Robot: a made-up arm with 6 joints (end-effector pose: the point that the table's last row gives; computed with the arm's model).
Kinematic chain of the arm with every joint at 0, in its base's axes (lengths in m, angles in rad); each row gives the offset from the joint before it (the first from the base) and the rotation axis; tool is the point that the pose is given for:
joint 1: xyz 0 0 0.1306 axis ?
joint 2: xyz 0 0.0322 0 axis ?
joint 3: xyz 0 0 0.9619 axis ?
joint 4: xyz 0 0 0.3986 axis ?
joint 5: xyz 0 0 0 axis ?
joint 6: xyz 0 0 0.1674 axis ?
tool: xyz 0 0 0
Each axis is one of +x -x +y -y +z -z.
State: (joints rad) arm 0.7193 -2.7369 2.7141 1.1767 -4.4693 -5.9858
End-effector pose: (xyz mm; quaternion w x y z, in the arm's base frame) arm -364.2 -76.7 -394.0 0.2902 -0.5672 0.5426 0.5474
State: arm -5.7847 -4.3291 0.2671 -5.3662 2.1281 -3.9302
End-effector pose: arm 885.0 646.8 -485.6 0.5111 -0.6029 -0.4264 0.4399
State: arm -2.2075 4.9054 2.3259 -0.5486 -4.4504 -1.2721
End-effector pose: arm 300.0 493.3 410.2 0.2704 -0.5304 -0.7930 0.1290
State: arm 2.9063 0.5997 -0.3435 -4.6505 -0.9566 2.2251
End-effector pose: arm -633.6 259.2 1401.4 0.8656 -0.4699 0.0828 0.1518
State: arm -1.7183 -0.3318 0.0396 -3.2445 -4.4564 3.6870
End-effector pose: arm 132.1 556.8 1334.7 0.3865 -0.8036 -0.3378 -0.3013
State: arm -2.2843 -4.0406 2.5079 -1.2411 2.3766 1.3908
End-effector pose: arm -370.6 -309.7 -420.0 0.7634 0.1793 -0.6079 -0.1243
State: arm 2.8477 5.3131 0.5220 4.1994 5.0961 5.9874
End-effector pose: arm 836.5 -428.1 1123.0 0.8706 0.3684 -0.3115 0.0963
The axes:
joint 1: +z
joint 2: +y
joint 3: +y
joint 4: +z
joint 5: +y
joint 6: +z

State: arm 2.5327 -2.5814 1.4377 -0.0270 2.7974 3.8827
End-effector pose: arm 562.5 -429.6 -533.0 0.6753 -0.4695 -0.5666 0.0500
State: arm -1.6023 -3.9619 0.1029 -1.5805 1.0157 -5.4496
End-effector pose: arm -142.3 -1020.6 -891.3 0.3000 -0.4940 -0.6722 0.4628
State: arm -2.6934 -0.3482 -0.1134 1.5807 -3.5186 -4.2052
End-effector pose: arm 434.5 104.8 1252.0 0.2639 0.9574 0.0194 -0.1154
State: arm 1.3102 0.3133 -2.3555 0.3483 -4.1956 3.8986
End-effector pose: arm -91.2 -24.4 1024.1 0.8039 0.0202 -0.1529 -0.5745
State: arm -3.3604 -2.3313 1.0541 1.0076 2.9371 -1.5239
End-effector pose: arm 881.2 -258.4 -447.1 0.6111 -0.2615 -0.7221 0.1917
